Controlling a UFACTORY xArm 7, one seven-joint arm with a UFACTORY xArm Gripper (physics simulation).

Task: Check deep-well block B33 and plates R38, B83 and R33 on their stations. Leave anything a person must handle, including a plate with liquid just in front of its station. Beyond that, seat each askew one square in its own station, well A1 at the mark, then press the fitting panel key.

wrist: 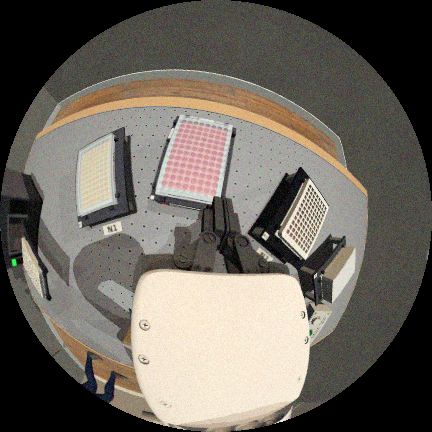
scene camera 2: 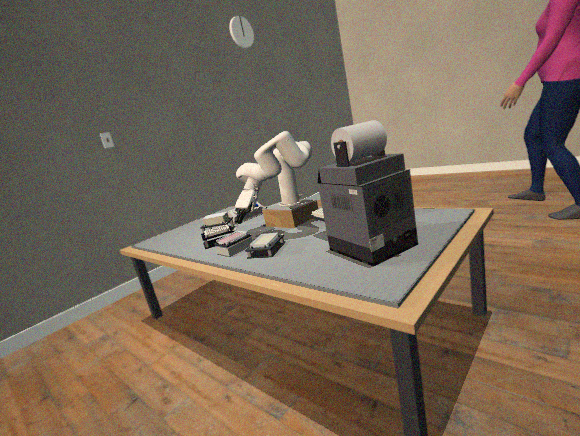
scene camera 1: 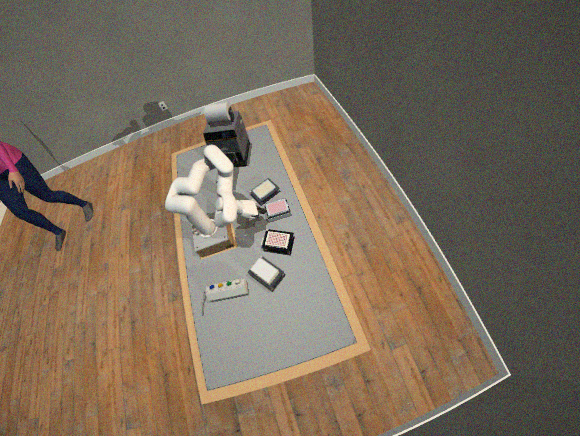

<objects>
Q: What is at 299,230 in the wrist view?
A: A dark plate with pink wells.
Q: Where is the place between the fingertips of my gripper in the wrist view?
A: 218,208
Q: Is my gripper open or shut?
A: Shut.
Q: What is my gripper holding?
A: Nothing.
</objects>
